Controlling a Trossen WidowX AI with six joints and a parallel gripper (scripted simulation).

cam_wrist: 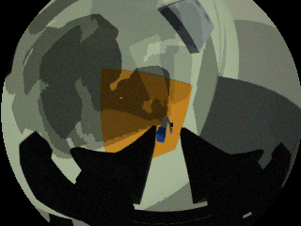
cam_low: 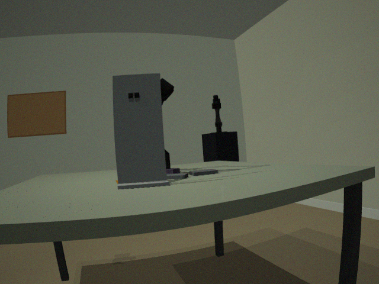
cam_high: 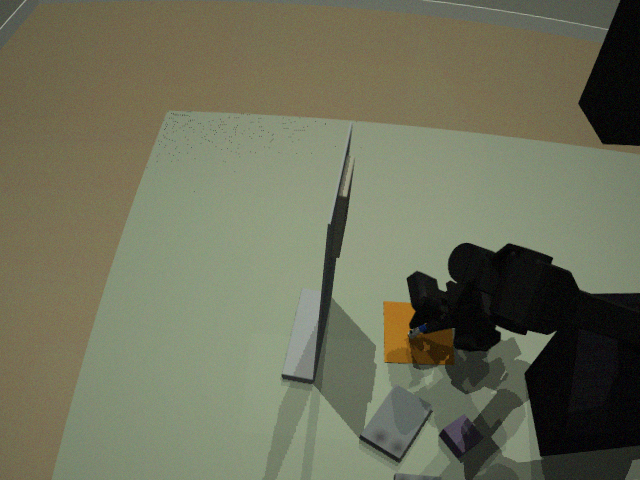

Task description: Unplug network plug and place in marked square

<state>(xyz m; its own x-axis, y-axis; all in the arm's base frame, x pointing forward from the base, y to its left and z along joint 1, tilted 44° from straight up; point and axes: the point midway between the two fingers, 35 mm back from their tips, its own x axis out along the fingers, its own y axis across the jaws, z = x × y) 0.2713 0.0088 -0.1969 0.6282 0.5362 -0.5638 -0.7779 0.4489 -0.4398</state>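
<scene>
The network plug lies right at my gripper tip. Round my gripper tip: orange marked square (20 mm below, 10 mm behind); grey upright panel (160 mm ahead, 160 mm above, 10 mm to the right); purple block (200 mm to the left, 40 mm behind).
</scene>
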